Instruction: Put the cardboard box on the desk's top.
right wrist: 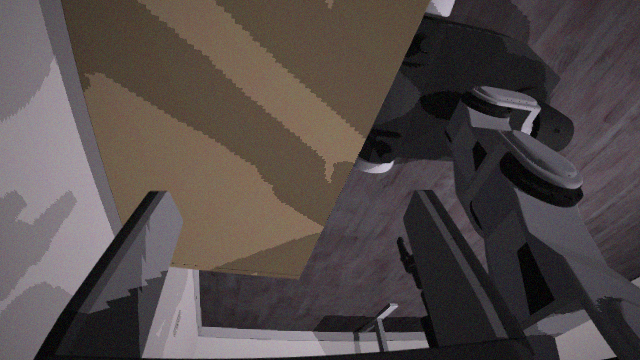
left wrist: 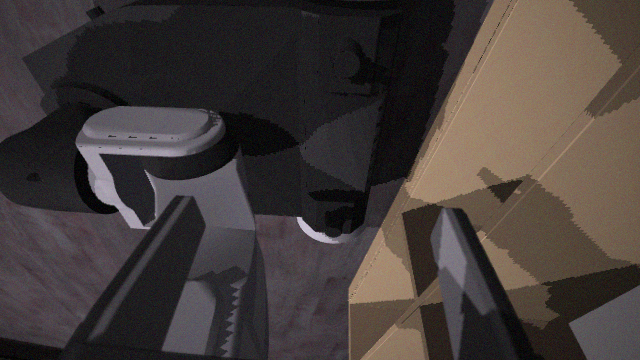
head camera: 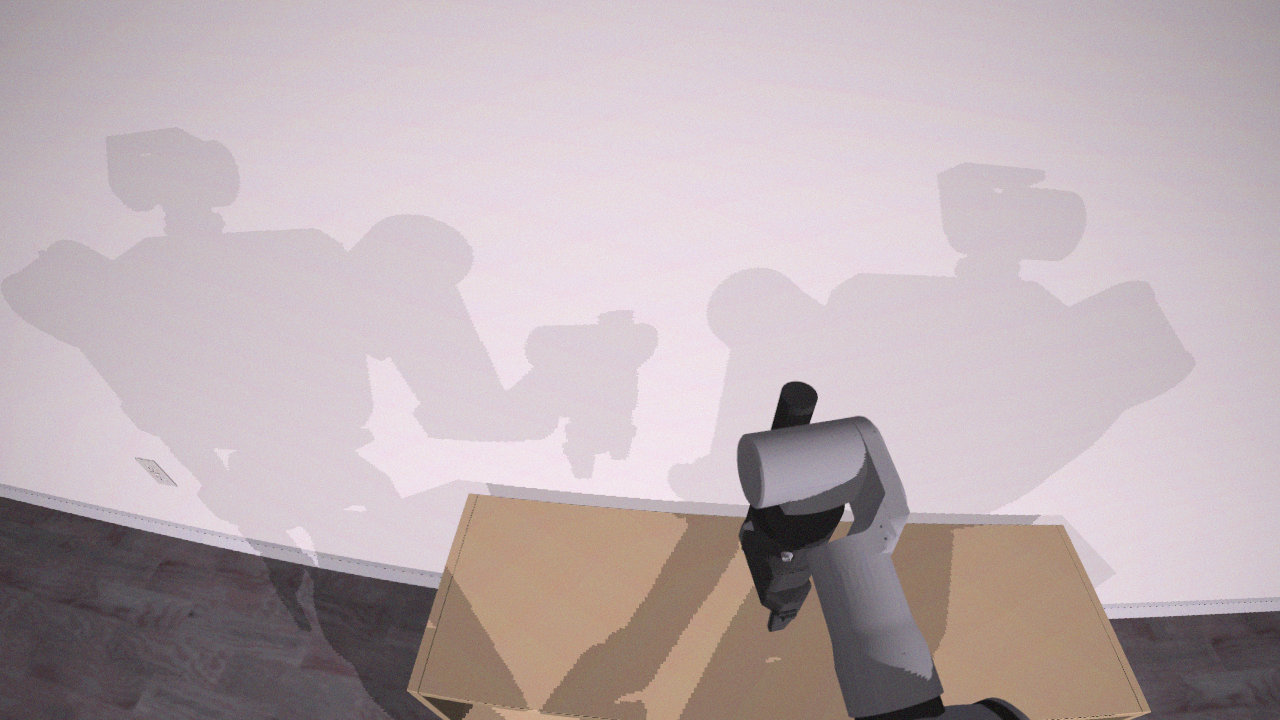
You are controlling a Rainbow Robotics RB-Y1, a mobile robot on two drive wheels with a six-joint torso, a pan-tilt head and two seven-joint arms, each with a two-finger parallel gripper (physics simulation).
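Frame: origin at the robot's base, x ahead, y left, z up, level; centimetres.
Seen in the pictures: left gripper, fingertip midpoint: (left wrist: pixel 315 216); right gripper, fingertip midpoint: (right wrist: pixel 294 205) (head camera: pixel 762 586).
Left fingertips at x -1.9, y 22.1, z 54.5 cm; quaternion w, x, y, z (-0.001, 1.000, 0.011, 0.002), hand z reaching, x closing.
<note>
A point is followed by its place in that frame.
The tan wooden desk (head camera: pixel 554 573) @[x 47.9, y 7.9, z 61.1 cm] (left wrist: pixel 480 120) @[x 29.8, y 1.3, z 8.0 cm] (right wrist: pixel 175 165) @[x 49.8, y -3.1, z 61.1 cm] stands against the white wall, low in the head view, with shadows across its top. Open compartments show along its front in the left wrist view. The cardboard box does not show in the head view or in either wrist view. My right gripper (head camera: pixel 782 617) (right wrist: pixel 294 205) @[x 33.3, y -20.1, z 84.3 cm] is open and empty above the desk's top. My left gripper (left wrist: pixel 315 216) @[x -1.9, y 22.1, z 54.5 cm] is open and empty; one finger shows in front of the desk's front side, the other in front of my own arm. It does not show in the head view.
The white wall (head camera: pixel 626 134) @[x 65.1, y -4.5, z 127.7 cm] rises behind the desk and carries my shadows. Dark wooden floor (head camera: pixel 134 608) @[x 62.9, y 144.5, z 0.1 cm] (left wrist: pixel 300 300) @[x -12.2, y -105.5, z 0.1 cm] (right wrist: pixel 370 215) @[x -15.9, y 74.3, z 0.1 cm] lies beside the desk. My dark base (left wrist: pixel 200 60) @[x -23.2, y 14.7, z 17.0 cm] (right wrist: pixel 480 55) @[x -22.0, y -16.4, z 16.9 cm] stands close to its front. A thin pale frame (right wrist: pixel 381 332) @[x -66.4, y 224.3, z 14.9 cm] stands far off in the right wrist view.
</note>
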